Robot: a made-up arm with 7 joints.
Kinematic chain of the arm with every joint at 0, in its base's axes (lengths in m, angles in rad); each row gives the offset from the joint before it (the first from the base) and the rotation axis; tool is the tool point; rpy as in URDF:
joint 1: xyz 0 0 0 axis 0.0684 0.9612 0.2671
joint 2: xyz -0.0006 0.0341 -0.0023 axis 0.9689 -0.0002 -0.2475
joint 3: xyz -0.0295 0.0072 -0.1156 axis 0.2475 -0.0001 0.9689
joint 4: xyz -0.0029 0 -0.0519 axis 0.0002 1 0
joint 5: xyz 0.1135 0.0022 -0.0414 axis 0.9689 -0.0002 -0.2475
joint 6: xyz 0.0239 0 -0.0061 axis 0.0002 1 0
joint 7: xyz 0.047 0 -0.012 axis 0.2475 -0.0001 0.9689
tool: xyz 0 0 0 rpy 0 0.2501 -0.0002
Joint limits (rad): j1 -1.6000..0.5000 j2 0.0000..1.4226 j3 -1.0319..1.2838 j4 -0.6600..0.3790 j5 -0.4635..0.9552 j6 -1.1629..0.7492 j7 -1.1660..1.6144
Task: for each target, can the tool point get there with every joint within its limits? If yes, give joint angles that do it. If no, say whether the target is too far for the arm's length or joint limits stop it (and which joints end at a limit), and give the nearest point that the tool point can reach.
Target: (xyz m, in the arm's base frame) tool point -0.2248 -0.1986 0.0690
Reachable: no: joint limits stop it (at a limit: joint 1, joint 2, joint 3, joint 4) | nearest point 0.0306 -0.1234 0.0315 | short by 0.269 m
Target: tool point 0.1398 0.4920 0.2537
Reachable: no: too far | nearest point 0.0897 0.3103 0.1545 | short by 0.213 m
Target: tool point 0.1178 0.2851 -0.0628
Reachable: yes | joints 0.2004 0.9608 0.7153 0.1913 0.0838 -0.3751 0.3338
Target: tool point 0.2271 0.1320 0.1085
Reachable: yes | joints -1.2190 0.5339 0.4471 -0.2123 0.3557 0.4057 1.1617
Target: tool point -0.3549 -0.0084 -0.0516
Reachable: no: joint limits stop it (at a limit: joint 1, joint 3, joint 4, joint 5, joint 6) | nearest point -0.1415 0.0294 -0.2366 | short by 0.285 m
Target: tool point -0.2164 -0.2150 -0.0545
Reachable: no: joint limits stop it (at a limit: joint 1, joint 2, joint 3, joint 5, joint 6) | nearest point -0.0751 -0.1217 -0.1966 | short by 0.221 m
